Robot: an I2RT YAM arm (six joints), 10 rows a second.
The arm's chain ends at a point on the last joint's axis. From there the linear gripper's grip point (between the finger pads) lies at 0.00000 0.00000 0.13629 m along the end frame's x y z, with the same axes.
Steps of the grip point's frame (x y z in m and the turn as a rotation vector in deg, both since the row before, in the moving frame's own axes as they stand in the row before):
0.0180, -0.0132, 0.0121, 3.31, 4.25, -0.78
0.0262, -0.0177, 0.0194, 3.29, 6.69, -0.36
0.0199, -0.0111, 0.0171, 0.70, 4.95, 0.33
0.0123, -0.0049, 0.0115, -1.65, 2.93, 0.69
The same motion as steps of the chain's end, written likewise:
0.0080, -0.0053, 0.0127, 3.31, 4.25, -0.78
0.0104, -0.0098, 0.0206, 3.29, 6.69, -0.36
0.0081, -0.0095, 0.0176, 0.70, 4.95, 0.33
0.0054, -0.0089, 0.0117, -1.65, 2.93, 0.69

